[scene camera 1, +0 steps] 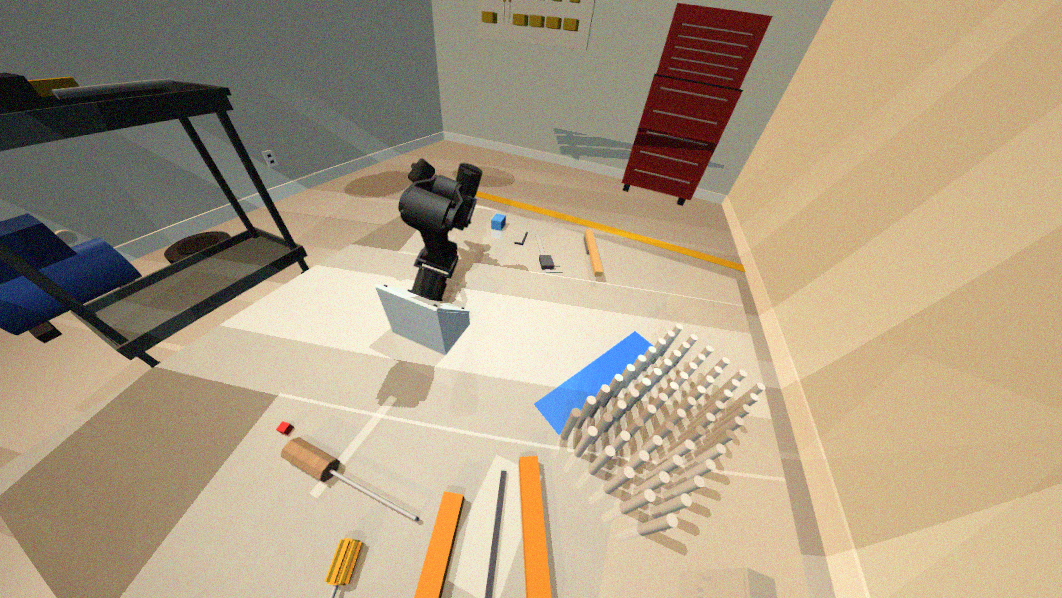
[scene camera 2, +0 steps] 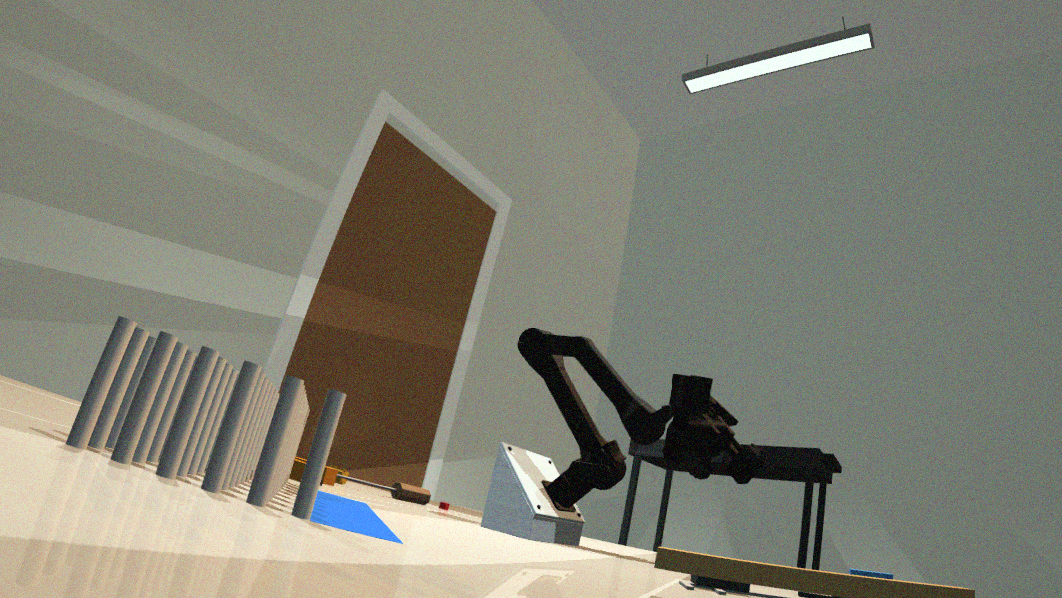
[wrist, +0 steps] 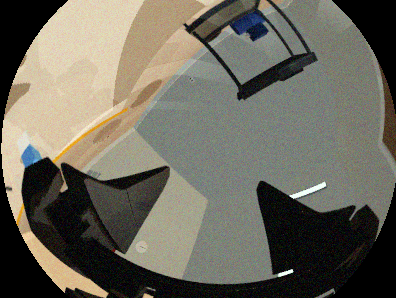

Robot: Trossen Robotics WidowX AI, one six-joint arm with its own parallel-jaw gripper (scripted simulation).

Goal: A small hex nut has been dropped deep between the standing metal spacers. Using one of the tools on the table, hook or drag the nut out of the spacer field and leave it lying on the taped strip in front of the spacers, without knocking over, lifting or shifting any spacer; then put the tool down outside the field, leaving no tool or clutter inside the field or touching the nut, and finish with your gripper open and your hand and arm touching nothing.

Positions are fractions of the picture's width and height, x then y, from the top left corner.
Labels:
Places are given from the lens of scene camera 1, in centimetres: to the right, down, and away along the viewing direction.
wooden-handled rod tool (scene camera 1: 0.30, 0.78): -35, 27, 42
blue taped strip (scene camera 1: 0.52, 0.68): 5, 23, 57

